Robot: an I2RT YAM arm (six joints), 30 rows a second.
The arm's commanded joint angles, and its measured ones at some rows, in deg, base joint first. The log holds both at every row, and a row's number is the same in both.
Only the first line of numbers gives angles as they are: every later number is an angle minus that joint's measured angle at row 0.
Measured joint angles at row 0: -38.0 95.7 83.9 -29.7 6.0 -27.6
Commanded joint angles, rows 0 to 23: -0.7 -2.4 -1.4 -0.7 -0.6 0.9; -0.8 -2.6 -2.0 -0.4 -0.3 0.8; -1.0 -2.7 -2.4 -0.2 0.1 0.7; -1.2 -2.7 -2.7 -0.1 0.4 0.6; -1.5 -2.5 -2.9 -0.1 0.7 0.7; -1.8 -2.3 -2.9 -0.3 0.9 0.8; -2.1 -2.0 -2.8 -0.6 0.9 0.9; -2.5 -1.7 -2.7 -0.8 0.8 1.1; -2.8 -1.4 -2.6 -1.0 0.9 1.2; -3.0 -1.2 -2.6 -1.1 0.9 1.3; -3.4 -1.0 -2.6 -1.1 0.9 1.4; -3.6 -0.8 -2.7 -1.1 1.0 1.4; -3.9 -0.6 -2.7 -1.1 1.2 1.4; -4.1 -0.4 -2.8 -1.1 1.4 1.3; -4.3 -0.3 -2.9 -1.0 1.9 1.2; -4.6 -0.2 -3.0 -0.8 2.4 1.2; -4.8 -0.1 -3.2 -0.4 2.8 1.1; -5.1 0.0 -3.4 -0.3 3.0 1.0; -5.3 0.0 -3.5 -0.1 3.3 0.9; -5.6 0.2 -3.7 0.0 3.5 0.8; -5.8 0.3 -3.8 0.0 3.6 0.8; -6.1 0.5 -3.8 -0.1 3.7 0.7; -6.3 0.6 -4.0 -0.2 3.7 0.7; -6.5 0.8 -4.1 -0.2 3.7 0.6
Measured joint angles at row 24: -5.6 -0.2 -4.0 0.1 3.0 0.2
